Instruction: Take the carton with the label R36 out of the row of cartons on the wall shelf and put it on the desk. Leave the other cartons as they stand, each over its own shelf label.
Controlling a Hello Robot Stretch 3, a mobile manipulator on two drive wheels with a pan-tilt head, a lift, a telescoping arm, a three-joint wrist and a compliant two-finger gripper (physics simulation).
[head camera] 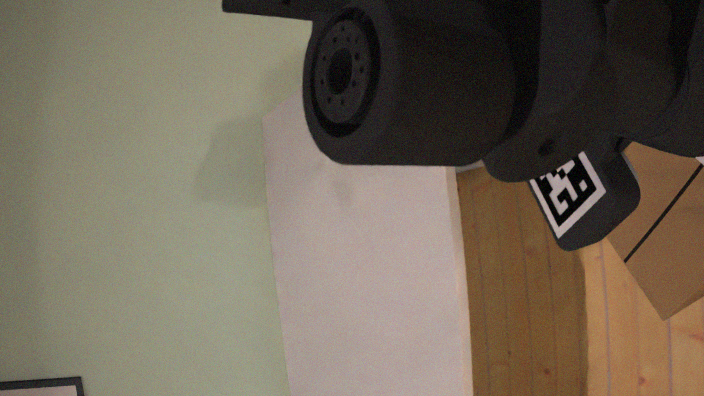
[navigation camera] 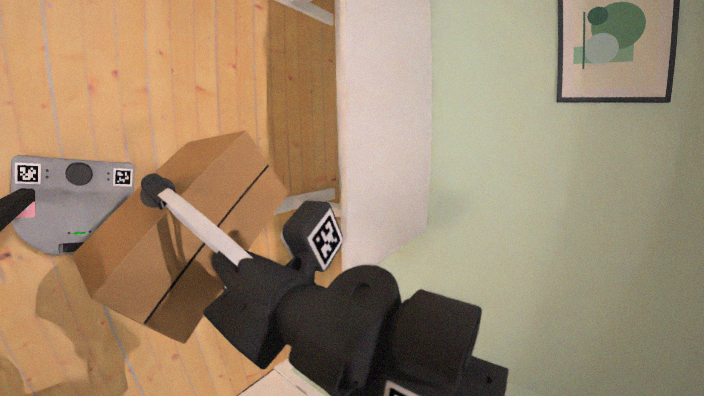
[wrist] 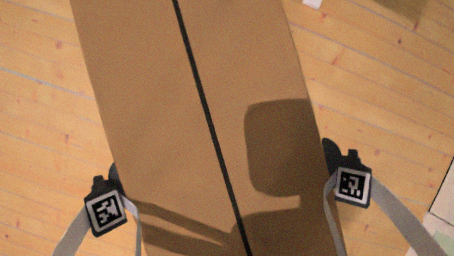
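Where they show: gripper, fingertip midpoint: (navigation camera: 187, 236); robot's base, origin of the base link: (navigation camera: 79, 172).
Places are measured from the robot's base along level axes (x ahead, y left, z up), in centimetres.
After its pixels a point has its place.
A brown carton (head camera: 665, 270) @(x 7.1, y -18.5, z 93.6 cm) (navigation camera: 135, 280) @(x -5.9, y -5.2, z 95.7 cm) (wrist: 165, 100) with a black line along it is held up over the wooden floor. My gripper (wrist: 225, 166) @(x -3.4, y -12.6, z 89.8 cm) is shut on it, with one fingertip at each side in the wrist view. In the navigation camera view one finger lies along the carton, and the other is hidden. No label shows on the carton's visible faces, so R36 cannot be read. The white desk (head camera: 370, 275) @(x 19.6, y -91.4, z 72.0 cm) (navigation camera: 385, 125) @(x 28.4, y -88.7, z 72.0 cm) stands against the wall, and the carton is beside its front edge, apart from it in the navigation camera view. The wall shelf and other cartons do not show.
My base (navigation camera: 70, 200) @(x -8.2, y 2.3, z 16.0 cm) is on the floor, left of the carton in the navigation camera view. A green wall (head camera: 125, 200) @(x 5.0, y -151.1, z 115.0 cm) (navigation camera: 525, 225) @(x -8.1, y -153.8, z 126.0 cm) runs behind the desk, with a framed picture (navigation camera: 617, 82) @(x 60.9, y -137.5, z 159.3 cm). A pale panel (navigation camera: 280, 385) @(x -130.6, y -90.6, z 15.0 cm) (wrist: 445, 195) stands near the wrist.
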